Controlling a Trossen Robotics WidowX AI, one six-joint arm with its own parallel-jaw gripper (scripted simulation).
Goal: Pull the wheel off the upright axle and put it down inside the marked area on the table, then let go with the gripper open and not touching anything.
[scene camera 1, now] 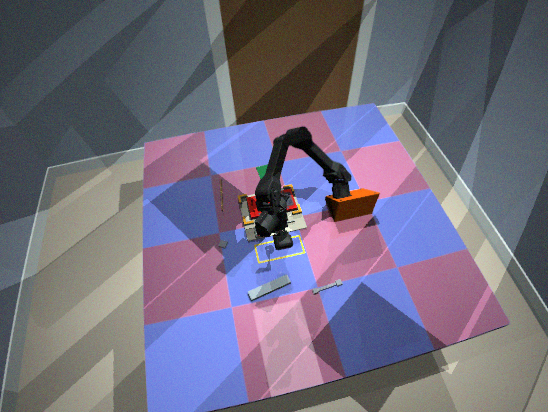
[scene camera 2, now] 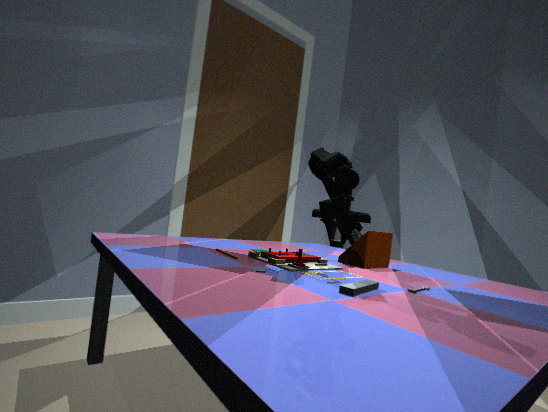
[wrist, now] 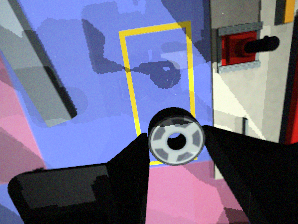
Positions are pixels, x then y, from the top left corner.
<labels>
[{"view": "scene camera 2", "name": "my gripper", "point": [336,243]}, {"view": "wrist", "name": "my gripper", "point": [174,134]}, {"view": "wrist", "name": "wheel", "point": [187,146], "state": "held by my gripper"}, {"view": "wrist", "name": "upright axle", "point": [237,48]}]
</labels>
